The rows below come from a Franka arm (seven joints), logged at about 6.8 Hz.
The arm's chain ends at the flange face. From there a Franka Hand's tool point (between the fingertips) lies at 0.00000 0.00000 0.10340 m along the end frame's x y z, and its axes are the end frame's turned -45 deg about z.
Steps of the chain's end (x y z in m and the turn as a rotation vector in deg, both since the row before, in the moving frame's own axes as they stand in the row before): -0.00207, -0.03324, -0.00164, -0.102, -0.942, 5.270; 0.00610, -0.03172, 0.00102, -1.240, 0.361, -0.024; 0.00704, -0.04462, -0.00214, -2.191, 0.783, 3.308; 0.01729, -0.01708, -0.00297, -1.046, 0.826, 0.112
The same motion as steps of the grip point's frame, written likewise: 0.02076, -0.02610, -0.00165, 0.594, -0.738, 5.270; 0.02562, -0.01607, 0.00099, -1.132, -0.622, -0.024; 0.03462, -0.02283, -0.00223, -2.103, -0.996, 3.308; 0.02402, 0.00254, -0.00300, -1.324, -0.156, 0.112
